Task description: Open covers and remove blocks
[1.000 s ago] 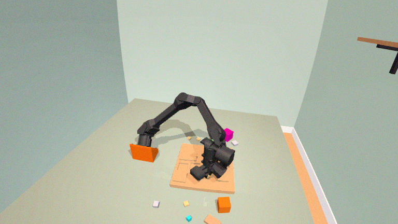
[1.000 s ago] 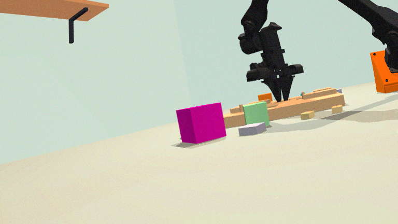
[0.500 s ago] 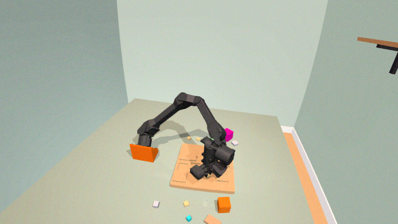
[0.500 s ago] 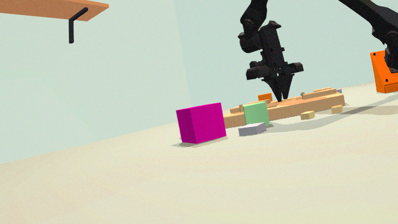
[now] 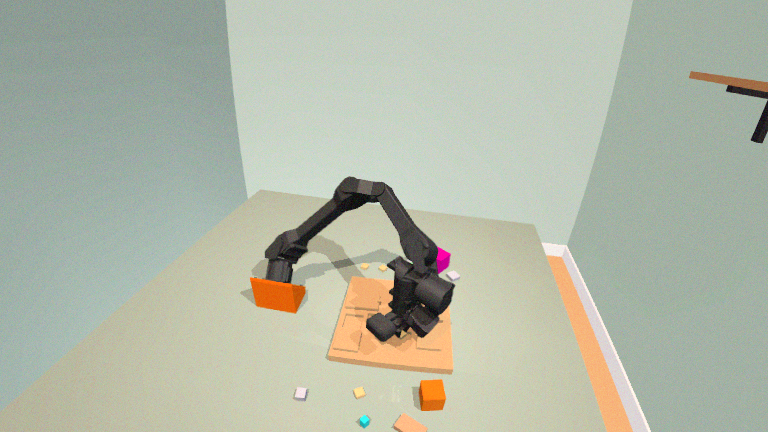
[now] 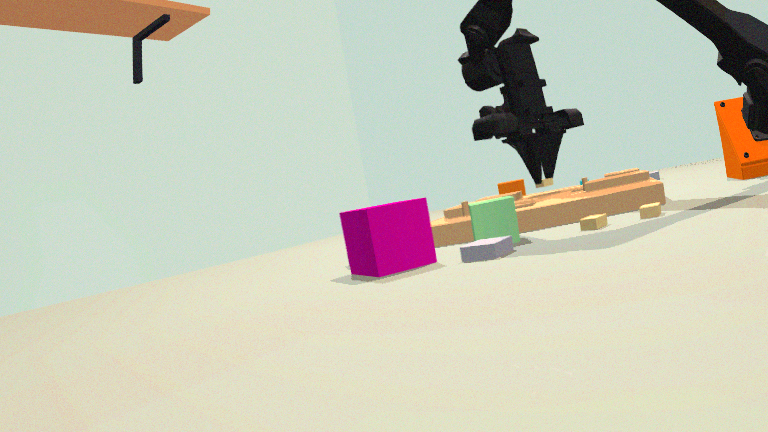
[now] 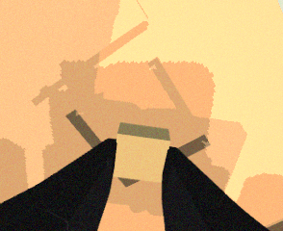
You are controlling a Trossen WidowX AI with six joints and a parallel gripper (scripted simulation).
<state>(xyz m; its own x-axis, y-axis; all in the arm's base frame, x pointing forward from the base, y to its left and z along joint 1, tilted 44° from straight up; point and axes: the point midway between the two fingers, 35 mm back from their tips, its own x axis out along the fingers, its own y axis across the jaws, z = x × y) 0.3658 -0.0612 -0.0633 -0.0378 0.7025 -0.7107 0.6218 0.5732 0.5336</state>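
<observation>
Now: the tan puzzle board 50 mm to the left of my gripper tip, 30 mm behind it and 20 mm below it. Round my gripper tip: tan piece 220 mm to the right, 50 mm ahead, 30 mm below; cyan block 220 mm to the right, 50 mm behind, 30 mm below; orange cube 150 mm to the right, 90 mm ahead, 20 mm below.
</observation>
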